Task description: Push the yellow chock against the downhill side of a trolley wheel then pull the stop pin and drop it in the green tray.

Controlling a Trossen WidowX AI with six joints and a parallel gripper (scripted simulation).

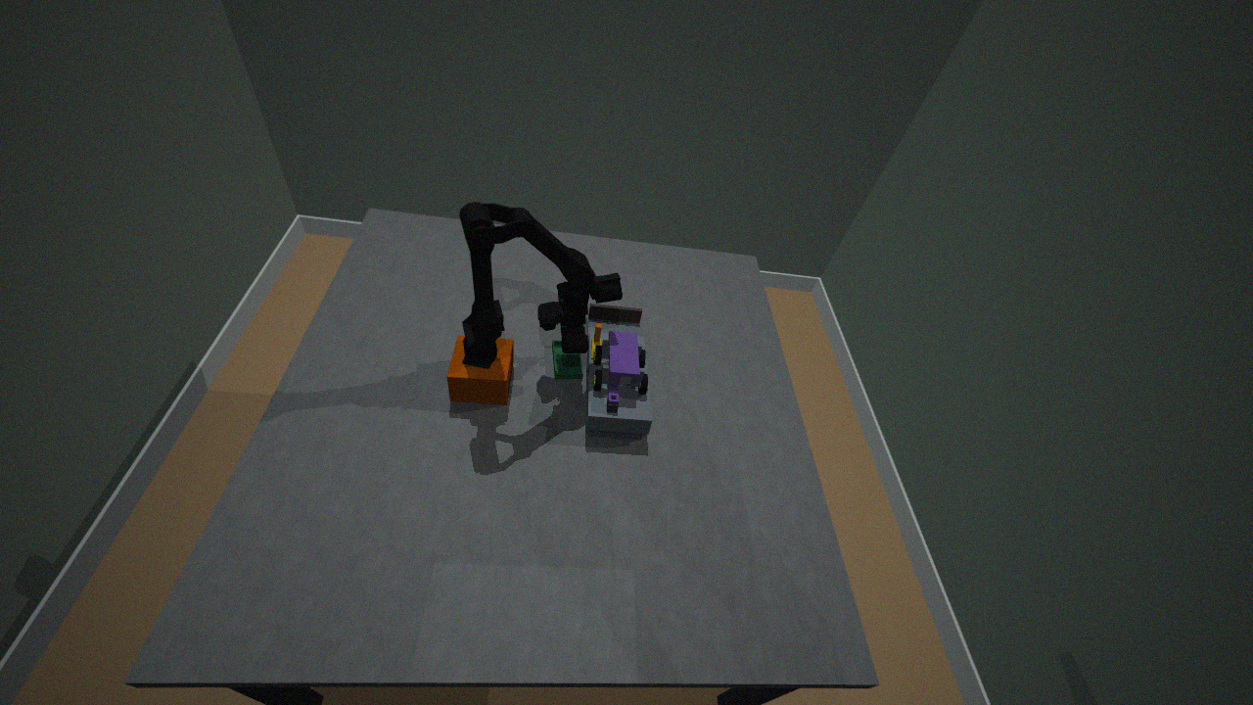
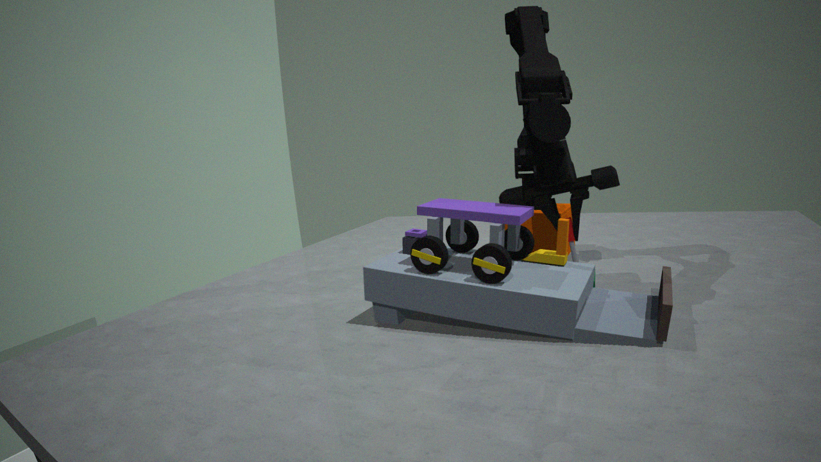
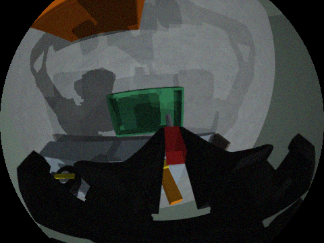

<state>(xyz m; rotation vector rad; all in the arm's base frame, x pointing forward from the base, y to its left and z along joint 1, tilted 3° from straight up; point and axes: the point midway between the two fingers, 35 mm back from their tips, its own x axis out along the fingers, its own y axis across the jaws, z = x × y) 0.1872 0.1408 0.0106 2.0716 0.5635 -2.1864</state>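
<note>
My gripper tip is now 20 mm to the left of the green tray and 80 mm above it. The rest, counted from my gripper tip: red-headed stop pin right at my gripper tip; grey ramp 150 mm ahead, 80 mm to the right, 30 mm below; yellow chock 70 mm ahead, 10 mm to the right, 10 mm above.
</note>
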